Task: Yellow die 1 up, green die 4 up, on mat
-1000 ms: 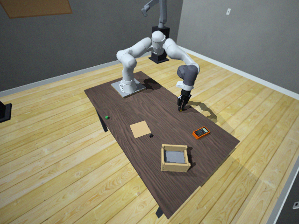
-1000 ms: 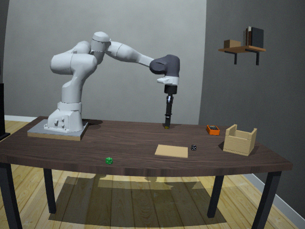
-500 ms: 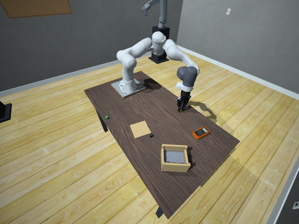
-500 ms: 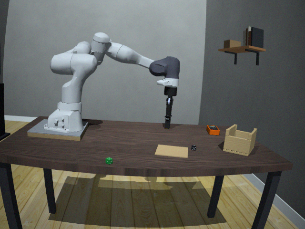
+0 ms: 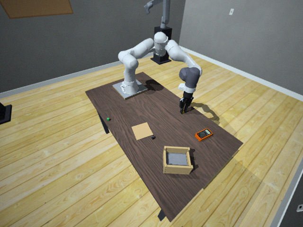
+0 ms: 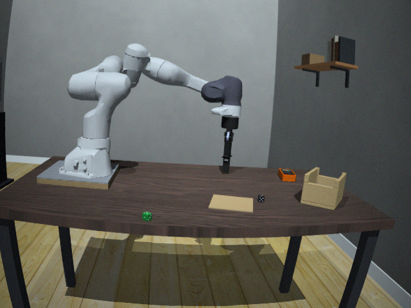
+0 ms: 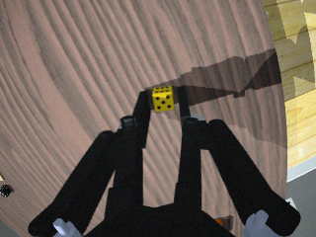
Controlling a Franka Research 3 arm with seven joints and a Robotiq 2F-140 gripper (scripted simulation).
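Right now the yellow die is 3 cm below my hand. Round my hand: orange multimeter 28 cm ahead, 5 cm to the right, 2 cm below; then black die 40 cm to the right, 7 cm ahead, 3 cm below; then tan mat 43 cm to the right, 4 cm below, 3 cm behind.
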